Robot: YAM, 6 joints.
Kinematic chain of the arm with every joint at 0, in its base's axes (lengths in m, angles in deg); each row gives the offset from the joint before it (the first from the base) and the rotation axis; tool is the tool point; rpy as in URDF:
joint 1: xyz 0 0 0.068 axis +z
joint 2: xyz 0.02 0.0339 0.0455 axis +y
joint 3: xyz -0.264 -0.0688 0 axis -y
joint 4: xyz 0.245 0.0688 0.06 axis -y
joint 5: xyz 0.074 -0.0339 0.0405 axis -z
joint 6: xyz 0.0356 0 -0.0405 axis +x
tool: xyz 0 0 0 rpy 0 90 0
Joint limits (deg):
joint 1: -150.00..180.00
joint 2: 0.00..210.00
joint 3: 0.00..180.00
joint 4: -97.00..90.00
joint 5: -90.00..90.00
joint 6: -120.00..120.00
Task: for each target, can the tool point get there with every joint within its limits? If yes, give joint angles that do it. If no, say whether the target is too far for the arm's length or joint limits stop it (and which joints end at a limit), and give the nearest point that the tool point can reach.
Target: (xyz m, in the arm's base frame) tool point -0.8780 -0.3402 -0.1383
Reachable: no: too far | nearest point -0.5442 -0.2987 -0.0526 | short by 0.347 m
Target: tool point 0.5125 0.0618 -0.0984
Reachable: yes | joints 6.81 168.88 115.01 -12.34 -1.00 68.09
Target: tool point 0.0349 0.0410 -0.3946
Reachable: no: joint limits stop it (at a limit: joint 2) | nearest point 0.0533 0.0626 -0.3398 | short by 0.062 m
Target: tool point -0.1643 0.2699 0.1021
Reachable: yes | joints 124.19 105.61 50.88 -16.49 26.26 -56.16
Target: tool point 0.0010 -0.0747 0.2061
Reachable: yes | joints -103.31 37.78 31.96 -77.97 -30.73 93.79
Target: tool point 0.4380 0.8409 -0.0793
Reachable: no: too far | nearest point 0.2923 0.5612 -0.0138 | short by 0.322 m
